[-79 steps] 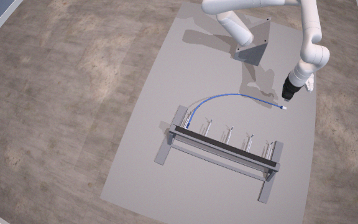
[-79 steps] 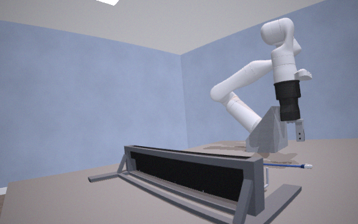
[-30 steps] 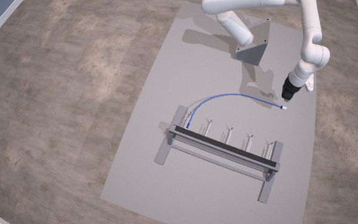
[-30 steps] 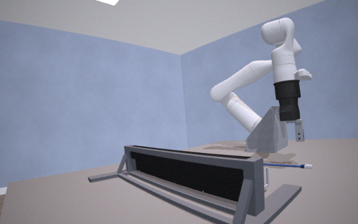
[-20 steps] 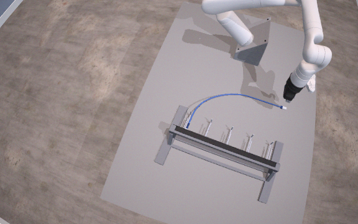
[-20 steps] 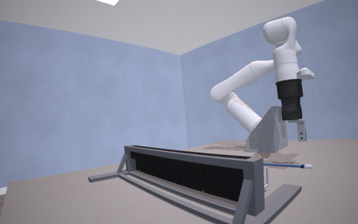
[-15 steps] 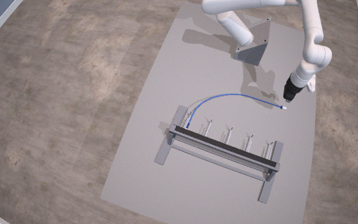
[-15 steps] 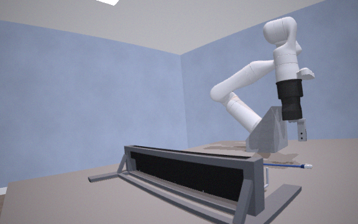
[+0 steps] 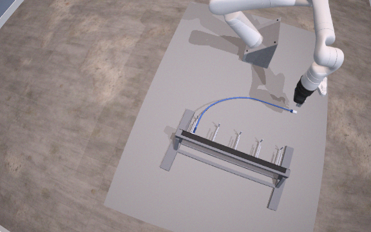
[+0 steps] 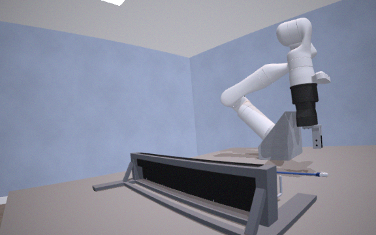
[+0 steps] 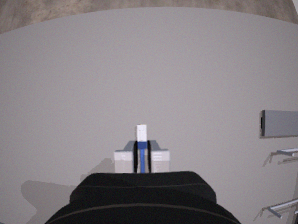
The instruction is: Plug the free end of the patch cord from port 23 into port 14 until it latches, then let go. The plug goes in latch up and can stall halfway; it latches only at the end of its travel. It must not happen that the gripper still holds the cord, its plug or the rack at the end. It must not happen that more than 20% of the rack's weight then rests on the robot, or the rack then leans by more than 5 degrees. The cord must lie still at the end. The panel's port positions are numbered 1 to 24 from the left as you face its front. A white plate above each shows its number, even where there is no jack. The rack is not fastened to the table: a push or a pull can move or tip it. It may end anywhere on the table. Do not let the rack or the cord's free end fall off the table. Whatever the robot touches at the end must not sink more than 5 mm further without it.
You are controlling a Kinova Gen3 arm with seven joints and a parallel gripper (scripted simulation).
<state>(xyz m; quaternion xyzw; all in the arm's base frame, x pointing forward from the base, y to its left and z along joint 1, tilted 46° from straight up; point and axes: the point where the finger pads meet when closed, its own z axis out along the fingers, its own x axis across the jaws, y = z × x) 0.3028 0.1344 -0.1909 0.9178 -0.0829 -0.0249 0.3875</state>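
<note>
The plug lies 10 mm to the left of my hand and 90 mm below it.
</note>
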